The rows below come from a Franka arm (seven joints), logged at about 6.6 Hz.
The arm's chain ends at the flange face. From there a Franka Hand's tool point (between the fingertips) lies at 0.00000 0.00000 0.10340 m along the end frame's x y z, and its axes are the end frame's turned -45 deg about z.
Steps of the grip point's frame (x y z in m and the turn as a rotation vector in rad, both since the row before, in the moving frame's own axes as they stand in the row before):
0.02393 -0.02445 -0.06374 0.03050 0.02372 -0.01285
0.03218 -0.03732 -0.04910 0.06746 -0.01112 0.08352
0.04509 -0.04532 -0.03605 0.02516 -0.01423 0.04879
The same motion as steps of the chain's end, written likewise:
0.00015 -0.03025 -0.06366 0.03834 -0.00479 -0.01285
0.00193 -0.04479 -0.04886 0.03984 -0.05556 0.08352
0.00270 -0.06306 -0.03601 0.00773 -0.02785 0.04879

